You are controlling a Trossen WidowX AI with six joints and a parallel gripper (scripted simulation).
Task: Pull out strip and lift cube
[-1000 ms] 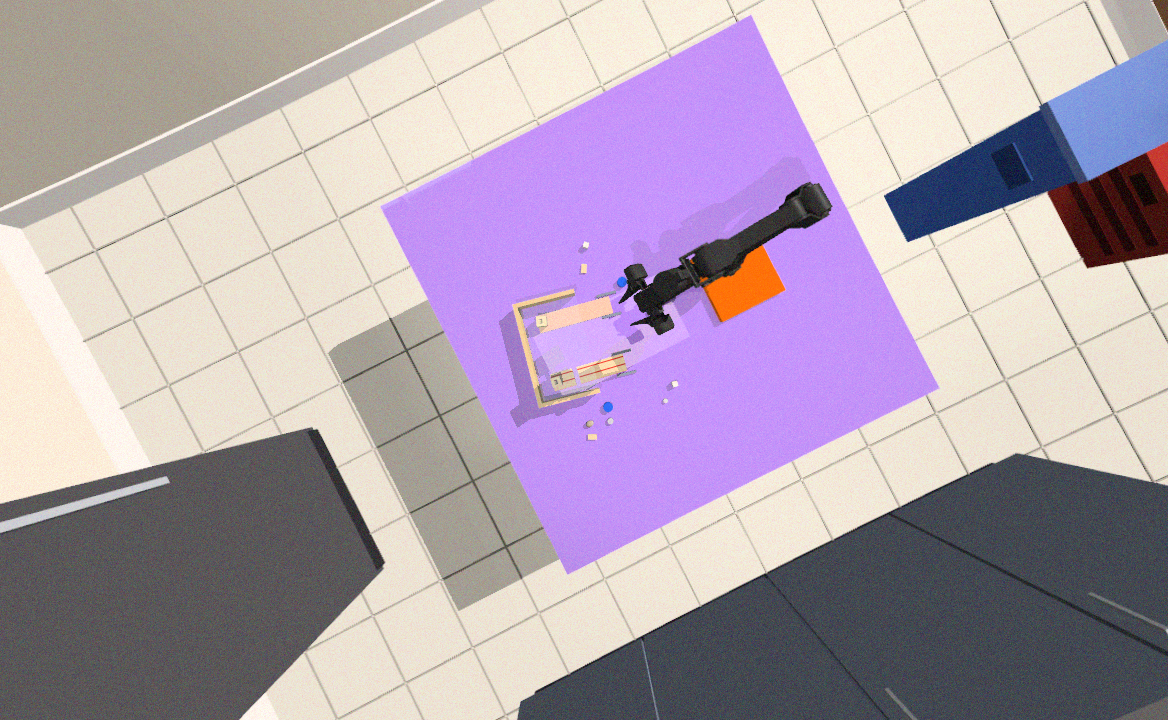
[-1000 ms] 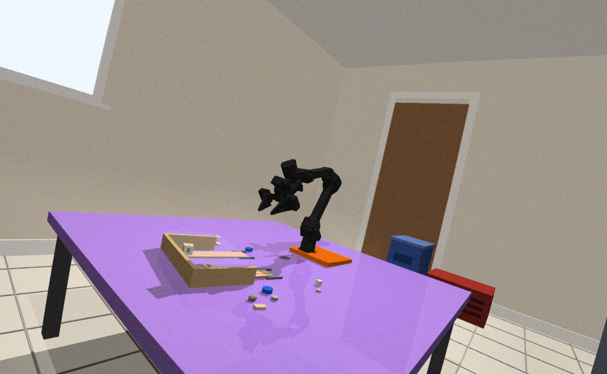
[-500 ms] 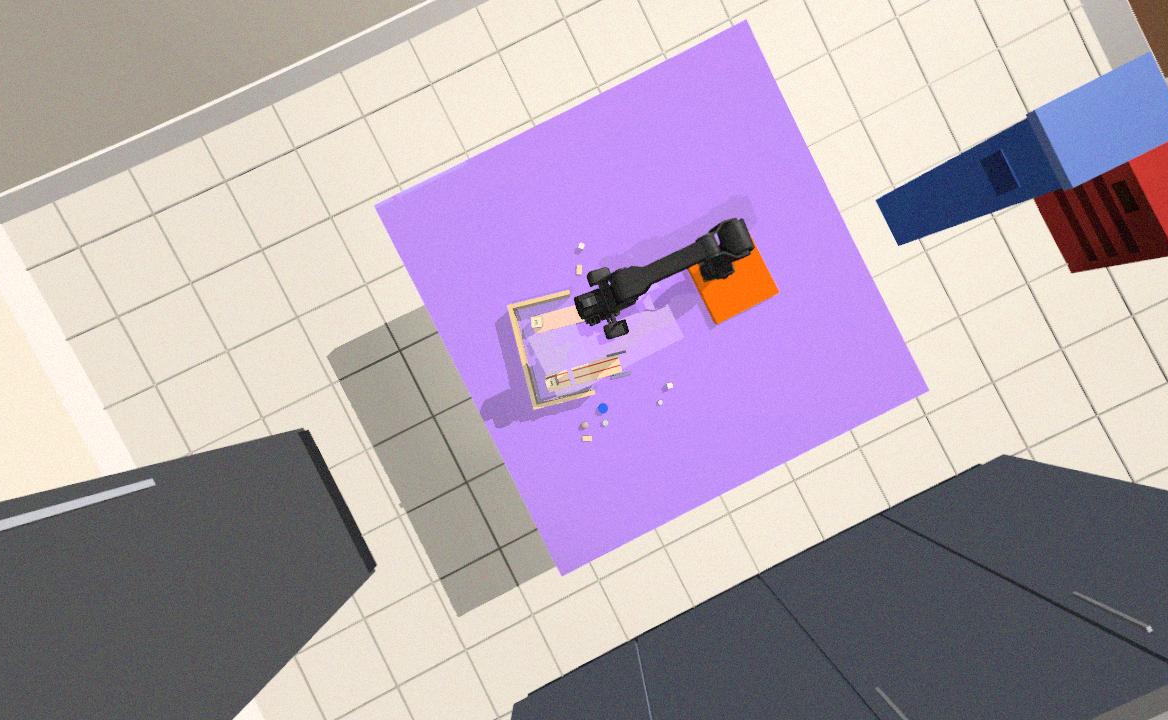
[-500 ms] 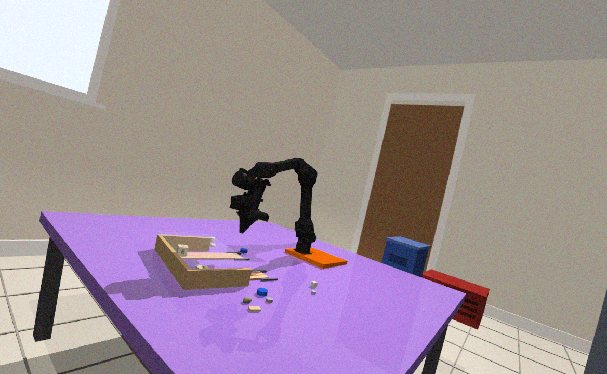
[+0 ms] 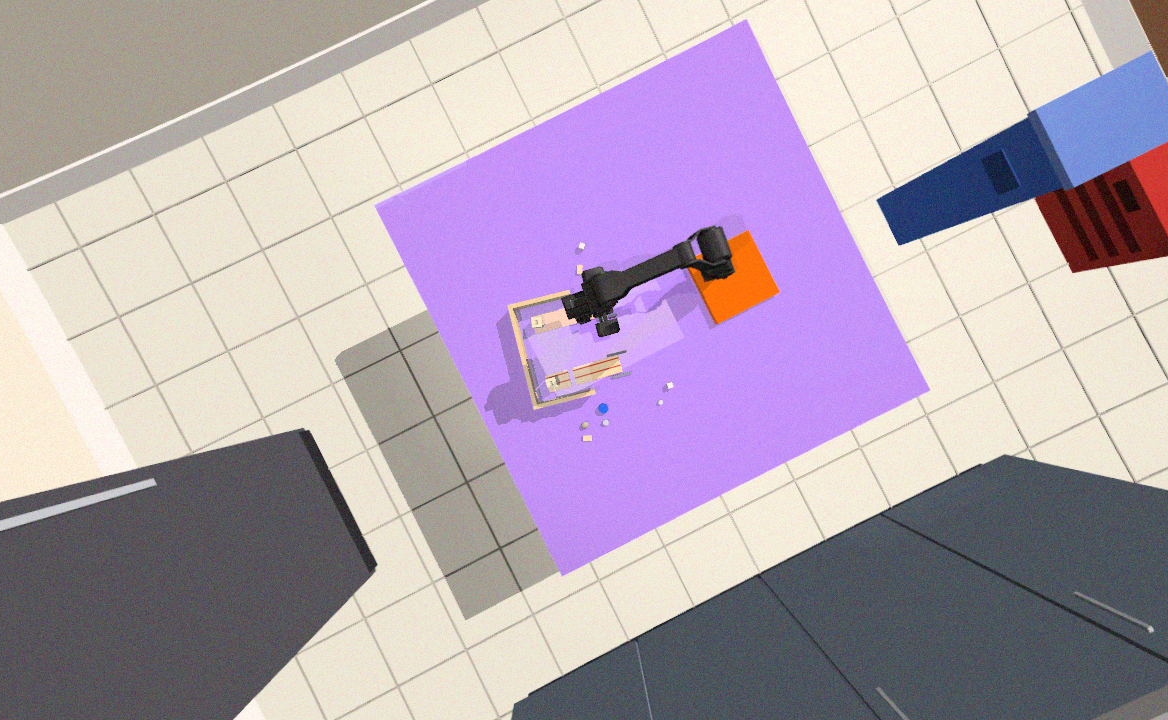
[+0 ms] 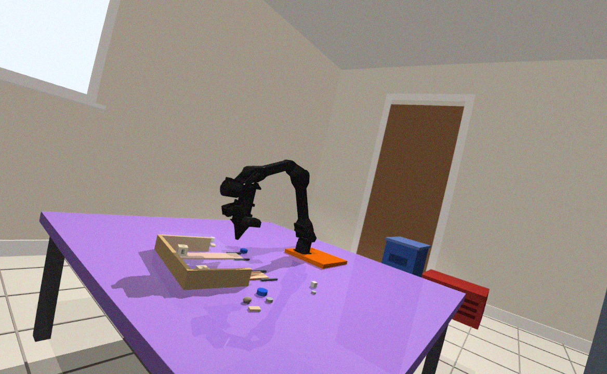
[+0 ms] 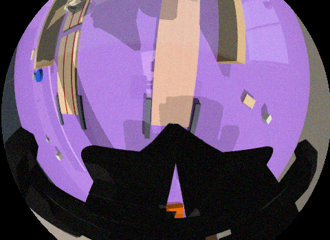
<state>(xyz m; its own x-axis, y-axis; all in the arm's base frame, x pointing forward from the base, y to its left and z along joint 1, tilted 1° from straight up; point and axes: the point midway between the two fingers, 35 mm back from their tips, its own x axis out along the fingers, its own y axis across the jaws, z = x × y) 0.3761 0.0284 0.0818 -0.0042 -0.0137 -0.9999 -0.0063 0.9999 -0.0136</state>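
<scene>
The tan strip is 9 cm ahead of my gripper tip and 7 cm below it.
</scene>
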